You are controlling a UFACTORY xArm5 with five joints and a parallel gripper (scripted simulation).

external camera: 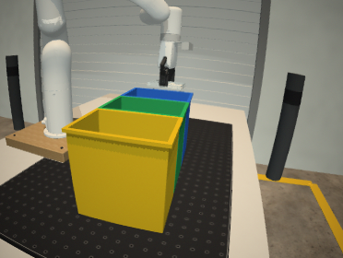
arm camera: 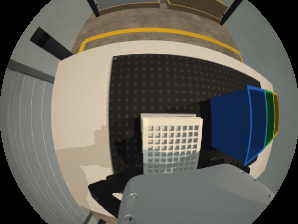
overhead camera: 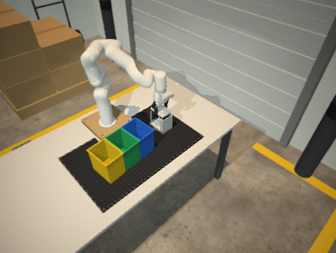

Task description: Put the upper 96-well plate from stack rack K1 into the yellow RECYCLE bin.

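The yellow bin is 500 mm to the right of my hand, 90 mm below it and 80 mm ahead of it. Also, from my hand: green bin (370 mm to the right, 90 mm below, 70 mm ahead); blue bin (240 mm to the right, 90 mm below, 50 mm ahead); 96-well plate (10 mm below).
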